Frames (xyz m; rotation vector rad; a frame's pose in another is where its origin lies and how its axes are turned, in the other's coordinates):
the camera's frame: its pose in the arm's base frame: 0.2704 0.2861 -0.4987 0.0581 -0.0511 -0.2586
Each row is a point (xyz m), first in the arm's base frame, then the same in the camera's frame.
Working: the arm's base frame: its pose in the camera's frame: -0.1661 -0.3129 0.5274 -0.0581 0.0511 0.2586

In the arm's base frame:
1: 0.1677 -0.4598 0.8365
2: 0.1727 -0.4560 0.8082
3: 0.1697 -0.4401 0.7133
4: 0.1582 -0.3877 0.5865
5: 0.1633 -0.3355 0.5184
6: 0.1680 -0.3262 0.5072
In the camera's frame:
1: 0.1499 -0.6605 1.3751
2: 0.1526 -0.6574 1.3464
3: 0.1415 -0.6489 1.2511
4: 0.1115 -0.6094 1.1227
5: 0.1001 -0.5620 1.0519
6: 0.1017 -0.5526 1.0400

